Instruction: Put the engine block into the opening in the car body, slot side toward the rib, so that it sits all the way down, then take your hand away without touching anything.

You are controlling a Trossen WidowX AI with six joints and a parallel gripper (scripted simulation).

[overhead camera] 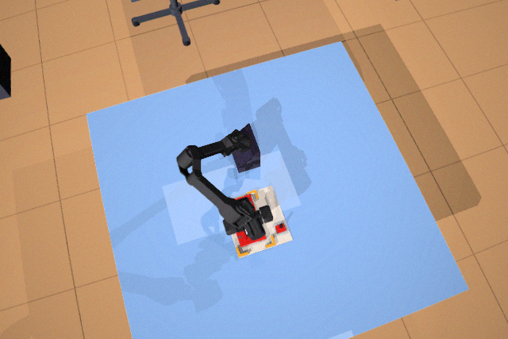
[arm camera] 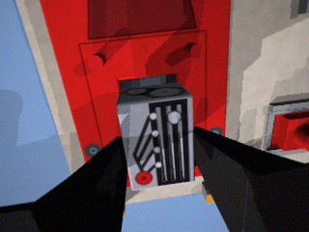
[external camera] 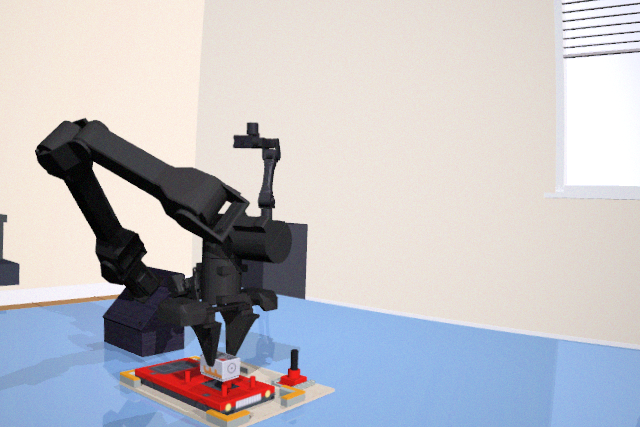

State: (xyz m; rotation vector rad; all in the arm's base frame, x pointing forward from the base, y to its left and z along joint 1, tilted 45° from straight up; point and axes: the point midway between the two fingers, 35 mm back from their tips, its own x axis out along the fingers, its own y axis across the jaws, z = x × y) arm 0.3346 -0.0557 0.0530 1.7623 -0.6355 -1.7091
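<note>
My gripper tip is 3 cm short of the dark peg, 13 cm to the right of it and 2 cm above it. The rest, counted from my gripper tip: grey engine block 1 cm below.
</note>
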